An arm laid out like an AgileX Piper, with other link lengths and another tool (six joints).
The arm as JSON. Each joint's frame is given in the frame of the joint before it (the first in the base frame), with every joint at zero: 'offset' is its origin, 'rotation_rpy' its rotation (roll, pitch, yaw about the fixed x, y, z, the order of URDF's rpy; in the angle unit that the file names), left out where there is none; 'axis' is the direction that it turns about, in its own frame. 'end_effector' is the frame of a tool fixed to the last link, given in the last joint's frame.
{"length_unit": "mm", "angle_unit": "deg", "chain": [
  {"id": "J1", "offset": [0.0, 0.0, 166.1], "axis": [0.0, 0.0, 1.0]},
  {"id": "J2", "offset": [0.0, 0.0, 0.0], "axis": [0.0, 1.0, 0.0]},
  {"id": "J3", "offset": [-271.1, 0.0, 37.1], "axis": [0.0, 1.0, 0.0]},
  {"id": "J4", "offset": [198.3, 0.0, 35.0], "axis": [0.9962, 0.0, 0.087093]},
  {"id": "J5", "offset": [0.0, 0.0, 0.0], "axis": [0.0, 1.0, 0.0]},
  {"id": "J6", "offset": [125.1, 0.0, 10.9], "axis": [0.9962, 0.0, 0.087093]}
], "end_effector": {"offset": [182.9, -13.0, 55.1], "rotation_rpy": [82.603, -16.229, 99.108]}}
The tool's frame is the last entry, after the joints.
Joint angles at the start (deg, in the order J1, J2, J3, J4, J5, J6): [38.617 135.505 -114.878 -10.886 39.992 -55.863]
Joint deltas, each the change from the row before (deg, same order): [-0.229 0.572 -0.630 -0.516 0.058 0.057]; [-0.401 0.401 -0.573 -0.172 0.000 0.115]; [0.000 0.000 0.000 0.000 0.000 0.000]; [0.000 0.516 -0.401 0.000 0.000 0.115]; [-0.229 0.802 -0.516 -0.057 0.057 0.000]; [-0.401 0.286 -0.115 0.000 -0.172 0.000]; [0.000 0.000 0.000 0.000 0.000 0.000]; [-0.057 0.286 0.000 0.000 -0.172 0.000]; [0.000 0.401 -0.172 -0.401 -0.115 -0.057]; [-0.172 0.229 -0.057 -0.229 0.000 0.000]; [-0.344 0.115 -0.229 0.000 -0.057 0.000]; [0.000 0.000 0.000 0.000 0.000 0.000]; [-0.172 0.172 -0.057 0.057 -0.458 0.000]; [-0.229 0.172 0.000 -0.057 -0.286 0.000]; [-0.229 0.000 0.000 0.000 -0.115 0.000]
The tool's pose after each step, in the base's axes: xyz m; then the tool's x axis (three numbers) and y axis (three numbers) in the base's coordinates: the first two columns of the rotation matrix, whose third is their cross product. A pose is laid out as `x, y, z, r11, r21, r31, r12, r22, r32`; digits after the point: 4 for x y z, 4 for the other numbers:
0.4940, 0.3781, 0.0496, -0.9110, 0.1472, -0.3853, 0.0223, 0.9504, 0.3102
0.4986, 0.3754, 0.0493, -0.9084, 0.1545, -0.3885, 0.0287, 0.9500, 0.3109
0.4986, 0.3754, 0.0493, -0.9084, 0.1545, -0.3885, 0.0287, 0.9500, 0.3109
0.4993, 0.3759, 0.0465, -0.9090, 0.1559, -0.3866, 0.0308, 0.9500, 0.3107
0.5014, 0.3741, 0.0412, -0.9099, 0.1578, -0.3836, 0.0358, 0.9513, 0.3063
0.5044, 0.3711, 0.0395, -0.9089, 0.1637, -0.3835, 0.0420, 0.9510, 0.3064
0.5044, 0.3711, 0.0395, -0.9089, 0.1637, -0.3835, 0.0420, 0.9510, 0.3064
0.5048, 0.3708, 0.0369, -0.9095, 0.1636, -0.3821, 0.0429, 0.9513, 0.3052
0.5058, 0.3701, 0.0342, -0.9090, 0.1580, -0.3856, 0.0391, 0.9536, 0.2987
0.5071, 0.3679, 0.0321, -0.9088, 0.1579, -0.3863, 0.0409, 0.9549, 0.2940
0.5102, 0.3656, 0.0327, -0.9069, 0.1638, -0.3881, 0.0457, 0.9541, 0.2959
0.5102, 0.3656, 0.0327, -0.9069, 0.1638, -0.3881, 0.0457, 0.9541, 0.2959
0.5123, 0.3656, 0.0327, -0.9052, 0.1671, -0.3908, 0.0462, 0.9527, 0.3005
0.5143, 0.3641, 0.0318, -0.9040, 0.1698, -0.3924, 0.0482, 0.9524, 0.3011
0.5161, 0.3624, 0.0322, -0.9028, 0.1735, -0.3935, 0.0511, 0.9518, 0.3024

